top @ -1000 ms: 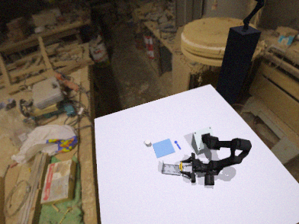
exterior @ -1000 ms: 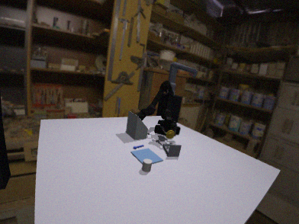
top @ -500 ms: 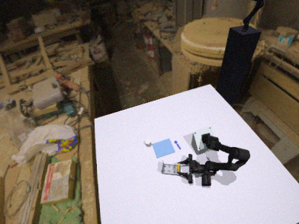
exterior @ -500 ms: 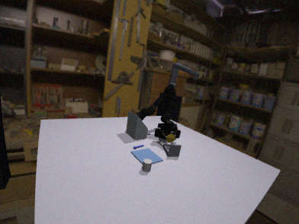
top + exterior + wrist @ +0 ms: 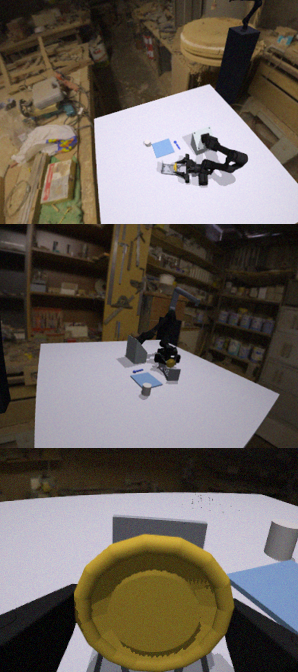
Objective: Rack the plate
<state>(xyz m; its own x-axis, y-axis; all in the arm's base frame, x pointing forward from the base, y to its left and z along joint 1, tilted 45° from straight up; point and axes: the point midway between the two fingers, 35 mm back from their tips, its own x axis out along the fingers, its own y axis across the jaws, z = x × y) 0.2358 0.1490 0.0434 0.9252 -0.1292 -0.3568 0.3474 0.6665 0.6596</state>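
My gripper tip is now 50 mm above the dish rack, 20 mm short of it and 10 mm to the left of it. From my gripper tip the other things lie so: blue spoon (200 mm to the right, 80 mm behind, 70 mm below); blue mat (200 mm to the right, 70 mm below, 30 mm ahead); yellow plate (10 mm behind).
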